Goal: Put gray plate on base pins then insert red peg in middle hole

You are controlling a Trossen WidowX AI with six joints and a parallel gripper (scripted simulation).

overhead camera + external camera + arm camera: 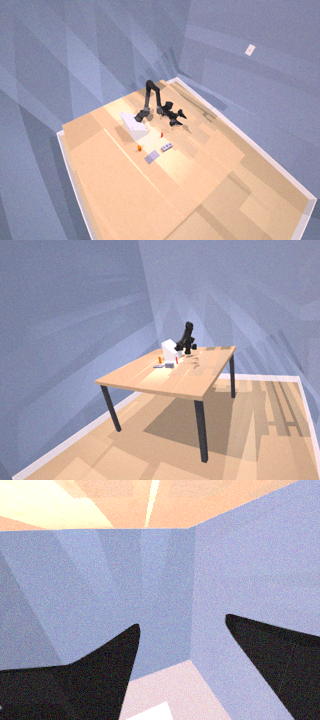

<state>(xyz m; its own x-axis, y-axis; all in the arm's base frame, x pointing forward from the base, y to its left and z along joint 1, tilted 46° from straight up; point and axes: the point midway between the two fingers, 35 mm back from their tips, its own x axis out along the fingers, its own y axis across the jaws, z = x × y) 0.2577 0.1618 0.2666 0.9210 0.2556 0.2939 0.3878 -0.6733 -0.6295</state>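
The gray plate lies 6 cm ahead of my gripper tip, 22 cm to the right of it and 15 cm below it. Also, from my gripper tip: red peg 6 cm behind, 19 cm to the right, 15 cm below; then orange cylinder 5 cm behind, 43 cm to the right, 15 cm below; then gray base 6 cm ahead, 37 cm to the right, 18 cm below.
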